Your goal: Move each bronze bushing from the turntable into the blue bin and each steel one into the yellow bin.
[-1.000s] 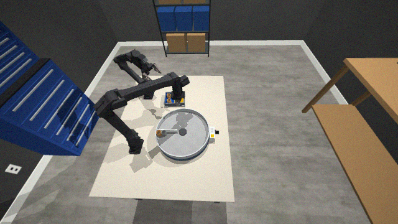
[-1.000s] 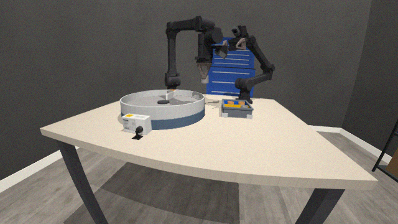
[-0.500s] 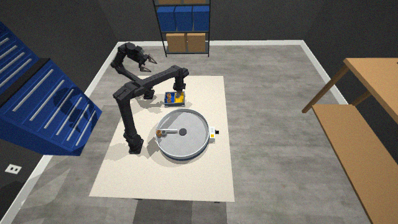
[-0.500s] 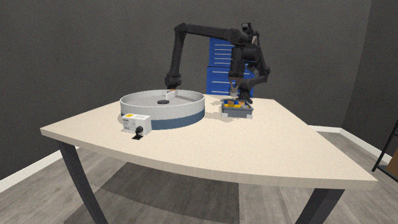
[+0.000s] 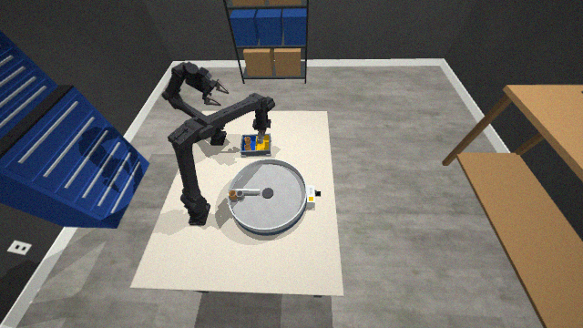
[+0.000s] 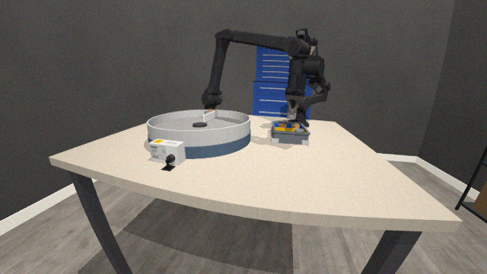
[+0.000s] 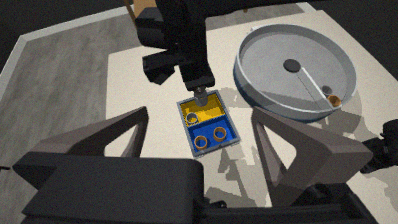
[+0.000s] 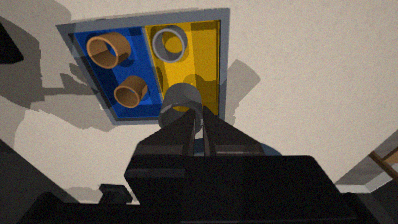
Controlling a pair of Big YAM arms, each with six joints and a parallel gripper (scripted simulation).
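Note:
The yellow bin is 2 cm behind my right hand and 11 cm below it. The rest, counted from my right hand: grey bin tray: 6 cm behind, 10 cm below; then blue bin: 10 cm behind, 11 cm below.

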